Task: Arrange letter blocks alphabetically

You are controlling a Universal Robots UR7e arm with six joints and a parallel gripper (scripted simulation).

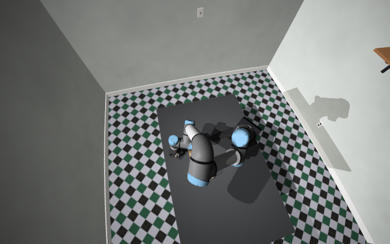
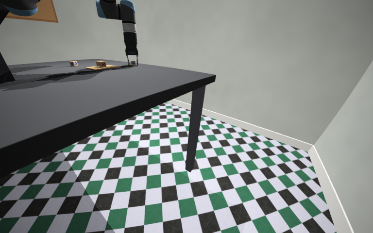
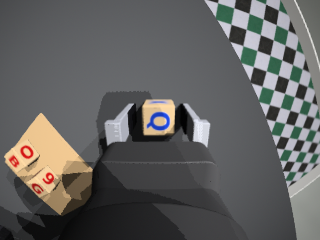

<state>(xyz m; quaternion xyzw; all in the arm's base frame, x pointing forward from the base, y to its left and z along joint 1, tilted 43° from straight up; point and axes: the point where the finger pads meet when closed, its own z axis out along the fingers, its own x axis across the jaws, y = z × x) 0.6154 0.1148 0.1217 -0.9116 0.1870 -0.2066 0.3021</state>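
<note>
Now: hand 19 cm past the G block and 5 cm to the left of it. Also, from my hand: mat 18 cm behind, 5 cm to the right, 2 cm below.
</note>
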